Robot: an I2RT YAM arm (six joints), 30 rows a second.
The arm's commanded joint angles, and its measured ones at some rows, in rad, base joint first. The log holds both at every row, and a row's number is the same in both.
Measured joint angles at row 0:
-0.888 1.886 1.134 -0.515 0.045 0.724
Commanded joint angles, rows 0 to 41:
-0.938 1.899 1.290 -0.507 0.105 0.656
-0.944 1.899 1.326 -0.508 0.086 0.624
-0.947 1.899 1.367 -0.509 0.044 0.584
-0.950 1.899 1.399 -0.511 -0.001 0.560
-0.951 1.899 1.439 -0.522 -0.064 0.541
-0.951 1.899 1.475 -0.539 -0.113 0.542
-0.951 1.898 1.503 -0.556 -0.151 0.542
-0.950 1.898 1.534 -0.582 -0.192 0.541
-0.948 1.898 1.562 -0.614 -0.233 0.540
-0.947 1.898 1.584 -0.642 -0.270 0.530
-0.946 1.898 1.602 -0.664 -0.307 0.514
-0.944 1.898 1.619 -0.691 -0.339 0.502
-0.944 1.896 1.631 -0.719 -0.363 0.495
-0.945 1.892 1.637 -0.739 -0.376 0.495
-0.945 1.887 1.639 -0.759 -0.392 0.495
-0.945 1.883 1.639 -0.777 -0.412 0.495
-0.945 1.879 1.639 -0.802 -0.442 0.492
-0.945 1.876 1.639 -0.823 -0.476 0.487
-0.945 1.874 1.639 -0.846 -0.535 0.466
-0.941 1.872 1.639 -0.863 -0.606 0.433
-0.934 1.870 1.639 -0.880 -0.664 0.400
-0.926 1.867 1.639 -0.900 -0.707 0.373
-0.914 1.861 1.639 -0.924 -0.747 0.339
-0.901 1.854 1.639 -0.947 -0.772 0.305
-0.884 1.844 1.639 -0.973 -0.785 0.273
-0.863 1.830 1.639 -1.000 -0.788 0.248
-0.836 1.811 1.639 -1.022 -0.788 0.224
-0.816 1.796 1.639 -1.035 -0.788 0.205
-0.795 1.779 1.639 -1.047 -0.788 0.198
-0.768 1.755 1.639 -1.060 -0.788 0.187
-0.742 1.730 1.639 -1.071 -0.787 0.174
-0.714 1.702 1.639 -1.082 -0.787 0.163
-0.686 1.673 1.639 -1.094 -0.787 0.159
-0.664 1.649 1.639 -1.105 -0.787 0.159
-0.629 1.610 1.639 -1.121 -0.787 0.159
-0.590 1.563 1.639 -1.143 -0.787 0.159
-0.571 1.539 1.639 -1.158 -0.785 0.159
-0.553 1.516 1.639 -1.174 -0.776 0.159
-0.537 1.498 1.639 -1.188 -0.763 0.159
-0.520 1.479 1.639 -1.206 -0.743 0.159
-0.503 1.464 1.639 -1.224 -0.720 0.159
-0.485 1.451 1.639 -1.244 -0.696 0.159
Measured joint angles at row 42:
-0.529 1.501 1.618 -1.211 -0.758 0.178
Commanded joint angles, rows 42 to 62:
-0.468 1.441 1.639 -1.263 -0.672 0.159
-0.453 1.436 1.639 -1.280 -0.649 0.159
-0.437 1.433 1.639 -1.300 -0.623 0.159
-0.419 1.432 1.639 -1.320 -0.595 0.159
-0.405 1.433 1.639 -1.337 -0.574 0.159
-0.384 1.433 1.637 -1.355 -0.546 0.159
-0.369 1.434 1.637 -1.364 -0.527 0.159
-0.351 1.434 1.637 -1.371 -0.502 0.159
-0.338 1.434 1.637 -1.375 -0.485 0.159
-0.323 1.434 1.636 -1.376 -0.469 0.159
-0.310 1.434 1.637 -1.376 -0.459 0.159
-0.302 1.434 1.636 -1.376 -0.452 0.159
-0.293 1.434 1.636 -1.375 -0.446 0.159
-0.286 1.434 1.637 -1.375 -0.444 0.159
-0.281 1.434 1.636 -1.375 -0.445 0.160
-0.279 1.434 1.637 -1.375 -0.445 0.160
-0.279 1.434 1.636 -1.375 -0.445 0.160
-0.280 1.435 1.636 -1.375 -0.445 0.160
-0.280 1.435 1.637 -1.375 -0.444 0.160
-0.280 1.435 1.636 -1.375 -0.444 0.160
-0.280 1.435 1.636 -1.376 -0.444 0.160
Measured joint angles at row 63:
-0.284 1.436 1.620 -1.378 -0.463 0.167
